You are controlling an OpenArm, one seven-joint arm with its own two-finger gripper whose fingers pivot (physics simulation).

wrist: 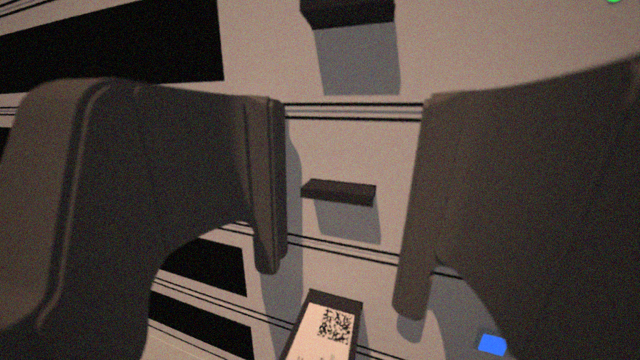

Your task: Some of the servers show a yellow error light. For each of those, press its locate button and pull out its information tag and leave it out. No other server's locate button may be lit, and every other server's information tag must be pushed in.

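My gripper [343, 195] is partly open in front of the server fronts, one finger at left and one at right, with nothing held between them. A dark information tag [338, 193] shows as a short edge on the server front between the fingers, apart from both. Another dark tag [350, 14] is on the server above. Lower down, an information tag [326, 325] with a white label and a square code sticks well out; its lower end is cut off. A blue-lit locate button [492, 344] shows at lower right beside the right finger. No yellow light shows in this view.
A green light [614, 1] shows at the top right edge. Black panels [125, 45] [210, 267] lie in the server fronts at left. Thin dark seams separate the stacked servers. The fingers hide parts of the fronts and cast shadows on them.
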